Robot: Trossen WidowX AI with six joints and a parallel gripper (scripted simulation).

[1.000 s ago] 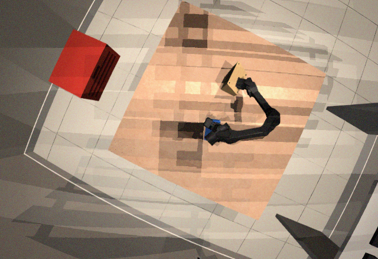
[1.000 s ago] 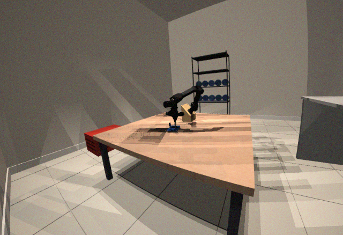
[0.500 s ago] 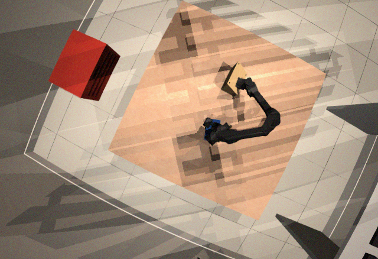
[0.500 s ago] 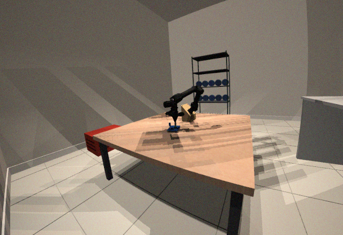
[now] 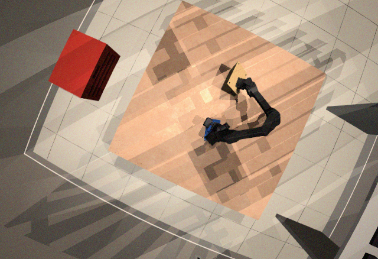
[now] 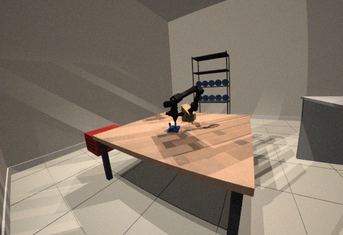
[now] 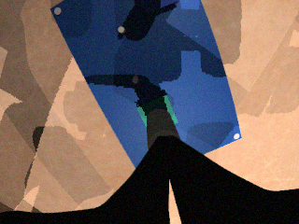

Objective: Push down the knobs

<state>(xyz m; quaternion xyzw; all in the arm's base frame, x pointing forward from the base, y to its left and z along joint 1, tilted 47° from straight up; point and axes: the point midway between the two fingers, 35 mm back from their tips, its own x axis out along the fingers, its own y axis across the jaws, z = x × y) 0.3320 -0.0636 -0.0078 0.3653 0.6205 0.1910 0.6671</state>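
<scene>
Now: gripper tip 2 cm above the grey knob. The rest, counted from my gripper tip: green potentiometer (3 cm below); then dark knob (8 cm ahead, 2 cm to the right, 1 cm above).
</scene>
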